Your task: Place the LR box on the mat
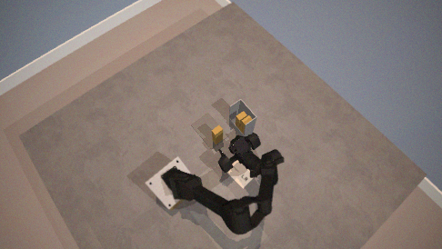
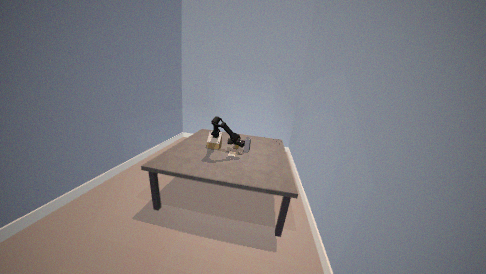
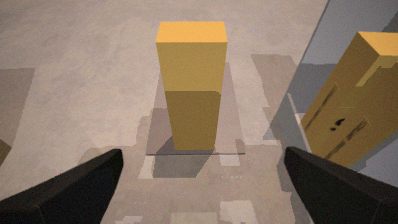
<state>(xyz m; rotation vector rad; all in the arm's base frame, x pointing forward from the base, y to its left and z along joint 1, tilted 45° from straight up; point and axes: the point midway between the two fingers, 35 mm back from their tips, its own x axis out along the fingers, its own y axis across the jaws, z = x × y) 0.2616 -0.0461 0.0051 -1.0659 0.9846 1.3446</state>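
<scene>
Right now my gripper tip is 10 mm past the grey mat, 120 mm to the right of it and 80 mm above it.
</scene>
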